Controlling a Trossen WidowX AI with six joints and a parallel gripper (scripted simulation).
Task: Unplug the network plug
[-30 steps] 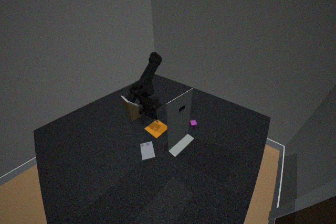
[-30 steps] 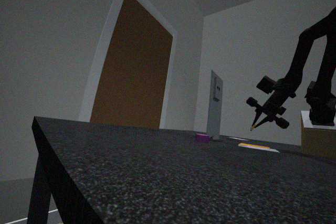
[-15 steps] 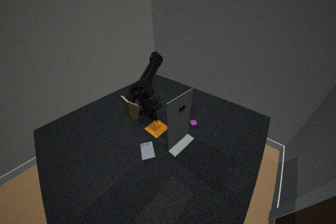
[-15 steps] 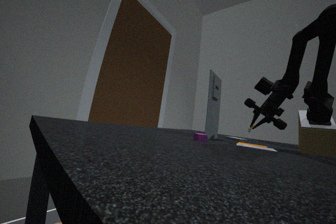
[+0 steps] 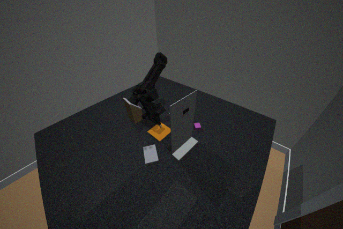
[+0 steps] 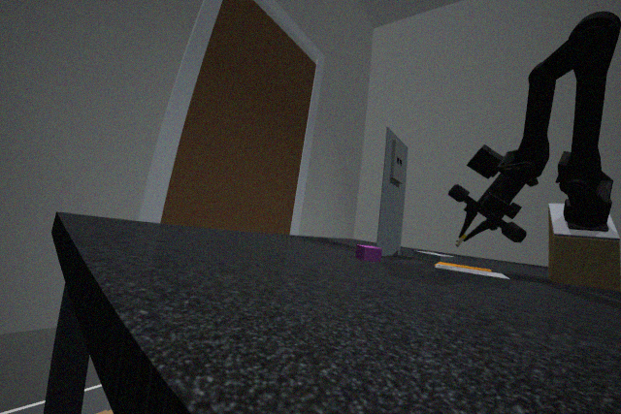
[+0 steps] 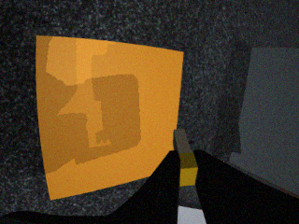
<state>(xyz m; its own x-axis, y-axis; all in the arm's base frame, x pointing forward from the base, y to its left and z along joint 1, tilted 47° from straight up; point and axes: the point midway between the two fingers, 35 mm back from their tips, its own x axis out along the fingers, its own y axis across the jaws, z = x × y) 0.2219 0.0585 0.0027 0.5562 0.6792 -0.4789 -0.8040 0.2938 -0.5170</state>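
Right now my gripper tip is 70 mm above the orange marked square and 10 mm past it. The rest, counted from my gripper tip: grey upright panel: 180 mm ahead, 90 mm above, 30 mm to the left; network plug: right at my gripper tip.
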